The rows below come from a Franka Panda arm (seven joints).
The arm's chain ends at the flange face. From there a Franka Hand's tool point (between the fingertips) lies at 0.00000 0.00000 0.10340 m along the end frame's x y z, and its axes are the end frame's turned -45 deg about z.
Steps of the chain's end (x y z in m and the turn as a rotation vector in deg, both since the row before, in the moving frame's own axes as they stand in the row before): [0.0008, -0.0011, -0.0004, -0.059, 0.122, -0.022]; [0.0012, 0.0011, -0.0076, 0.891, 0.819, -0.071]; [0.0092, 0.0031, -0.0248, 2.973, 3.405, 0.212]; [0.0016, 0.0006, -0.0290, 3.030, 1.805, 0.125]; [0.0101, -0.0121, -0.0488, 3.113, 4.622, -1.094]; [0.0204, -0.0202, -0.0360, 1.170, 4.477, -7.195]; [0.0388, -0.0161, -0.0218, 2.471, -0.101, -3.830]
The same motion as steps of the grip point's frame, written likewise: [0.0014, 0.0000, -0.0004, -0.128, 0.045, -0.022]; [0.0023, 0.0015, -0.0076, 0.051, 1.209, -0.071]; [0.0124, 0.0093, -0.0251, -0.305, 4.510, 0.212]; [0.0069, 0.0000, -0.0292, 0.866, 3.419, 0.125]; [0.0256, 0.0004, -0.0493, -1.067, 5.469, -1.094]; [0.0362, 0.0039, -0.0363, -2.338, 3.993, -7.195]; [0.0417, 0.0127, -0.0219, 1.819, 1.676, -3.830]
